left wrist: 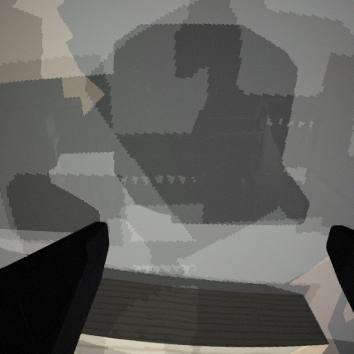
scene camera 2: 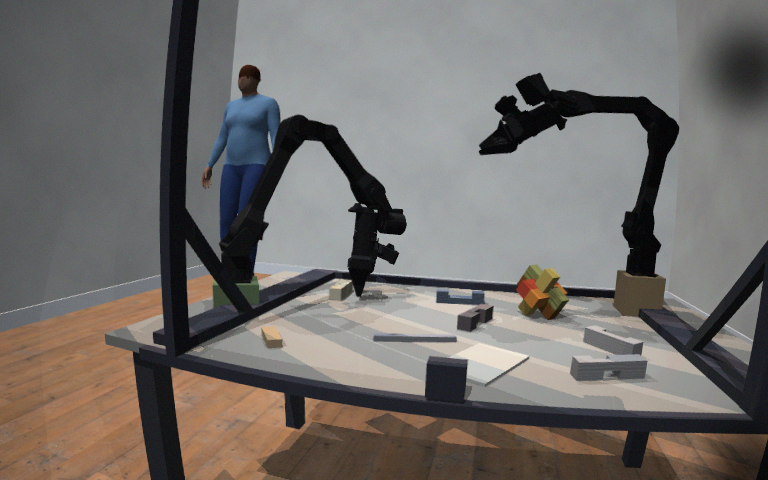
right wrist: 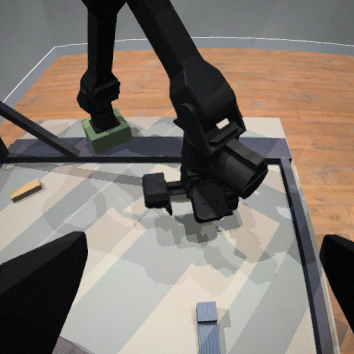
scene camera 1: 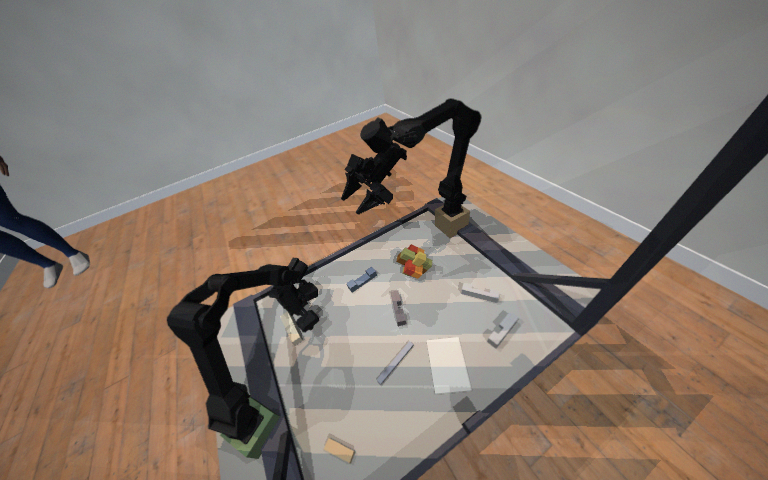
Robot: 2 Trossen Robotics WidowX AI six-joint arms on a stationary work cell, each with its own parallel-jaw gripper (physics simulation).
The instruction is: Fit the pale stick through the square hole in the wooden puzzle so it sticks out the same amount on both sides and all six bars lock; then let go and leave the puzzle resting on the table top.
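Seen in the pictures: left gripper, between the fingertips: (left wrist: 221,236) (scene camera 2: 359,294) (right wrist: 191,210); right gripper, between the fingertips: (scene camera 2: 479,150) (right wrist: 207,246) (scene camera 1: 349,206); left arm's base, origin of its link: (scene camera 2: 235,280) (right wrist: 103,122) (scene camera 1: 247,424); right arm's base, origin of its link: (scene camera 2: 640,274) (scene camera 1: 452,210).
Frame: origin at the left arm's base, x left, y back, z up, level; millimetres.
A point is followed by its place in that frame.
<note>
The pale stick (scene camera 1: 291,330) {z -32, x 80, y -258 mm} (scene camera 2: 339,290) {z -37, x 40, y -249 mm} lies on the table near the left gripper, partly hidden by the arm in scene camera 1. In the left wrist view a bar (left wrist: 210,316) {z -46, x 81, y -276 mm} crosses the bottom edge, its side dark and its top pale; the left finger covers its left end. My left gripper (scene camera 2: 359,293) {z -54, x 68, y -308 mm} (left wrist: 221,236) {z -54, x 68, y -308 mm} points down low over the table beside it, open and empty. The coloured wooden puzzle (scene camera 1: 415,261) (scene camera 2: 541,292), green, red, orange and yellow, rests tilted on the table. My right gripper (scene camera 1: 350,206) {z 311, x -71, y -550 mm} (scene camera 2: 481,151) {z 311, x -71, y -550 mm} (right wrist: 207,246) {z 311, x -71, y -550 mm} is open and empty, high up.
A blue notched bar (scene camera 1: 361,279) {z -47, x -38, y -533 mm} (scene camera 2: 459,296) {z -47, x -36, y -534 mm} (right wrist: 207,327) {z -47, x -29, y -516 mm}, a dark notched bar (scene camera 1: 398,308) {z -31, x -226, y -464 mm} (scene camera 2: 475,317) {z -37, x -251, y -455 mm}, two grey bars (scene camera 1: 480,292) {z -32, x -459, y -625 mm} (scene camera 1: 502,329) {z -32, x -546, y -521 mm}, a thin grey strip (scene camera 1: 395,362) {z -52, x -282, y -310 mm}, a white plate (scene camera 1: 448,365) {z -57, x -427, y -366 mm} and a tan block (scene camera 1: 339,448) {z -47, x -239, y -64 mm} (right wrist: 26,190) {z -48, x -234, y -71 mm} lie about. Dark frame beams edge the table.
</note>
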